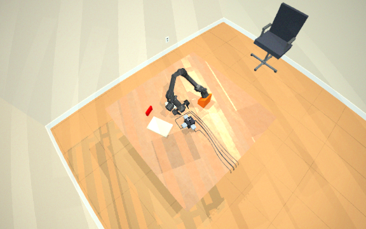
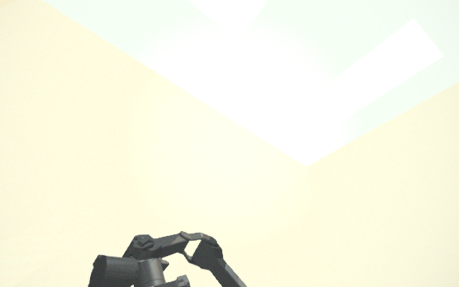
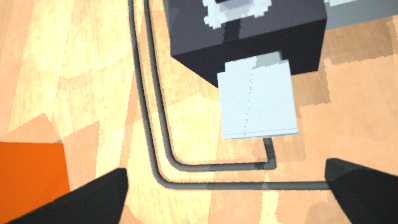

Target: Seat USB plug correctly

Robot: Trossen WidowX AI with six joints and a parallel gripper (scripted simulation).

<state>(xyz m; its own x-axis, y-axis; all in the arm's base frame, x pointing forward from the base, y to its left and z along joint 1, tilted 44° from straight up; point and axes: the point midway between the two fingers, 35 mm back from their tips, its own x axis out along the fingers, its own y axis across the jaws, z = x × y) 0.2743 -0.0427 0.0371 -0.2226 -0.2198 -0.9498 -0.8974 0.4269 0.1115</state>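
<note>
Now: the USB plug 8 cm to the left of my gripper tip, 3 cm ahead of it and 2 cm above it. The rest, counted from my gripper tip: red block 29 cm to the right, 22 cm ahead, 5 cm below; USB socket 8 cm to the left, 3 cm ahead, 1 cm below.
</note>
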